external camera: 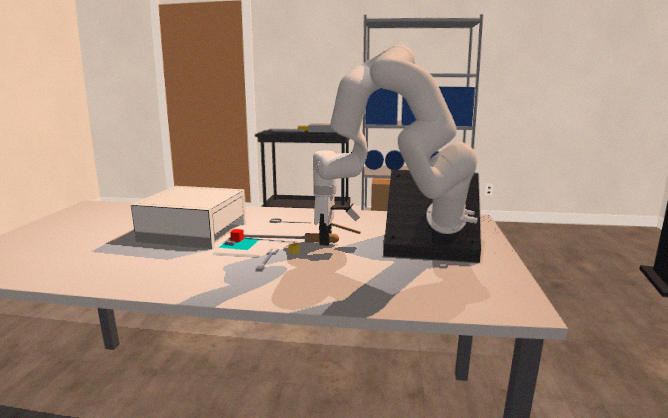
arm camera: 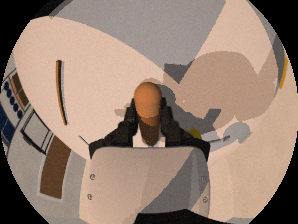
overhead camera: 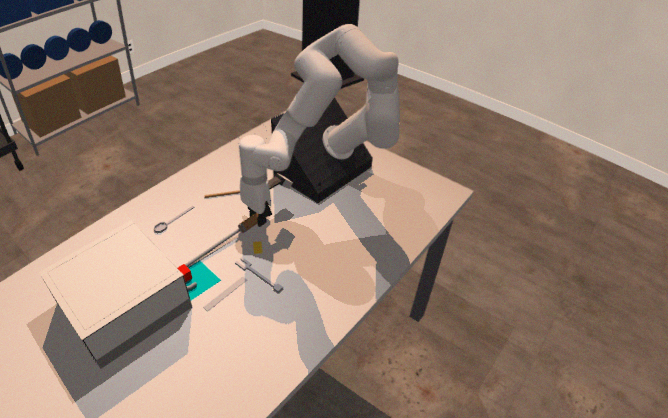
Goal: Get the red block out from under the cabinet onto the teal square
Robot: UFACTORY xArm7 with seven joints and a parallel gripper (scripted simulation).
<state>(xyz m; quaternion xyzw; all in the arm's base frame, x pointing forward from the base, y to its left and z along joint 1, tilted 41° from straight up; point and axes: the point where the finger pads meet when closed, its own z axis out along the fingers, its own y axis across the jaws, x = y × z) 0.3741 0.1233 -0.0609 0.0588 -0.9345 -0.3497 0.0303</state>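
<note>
The yellow block lies 7 cm ahead of my hand, 10 cm to the left of it and 1 cm below it. The rest, counted from my hand: grey wrench: 13 cm ahead, 18 cm to the left, 2 cm below; long hook tool: 15 cm ahead, 5 cm to the left, 1 cm below; wooden stick: 1 cm behind, 18 cm to the right, 2 cm below.
</note>
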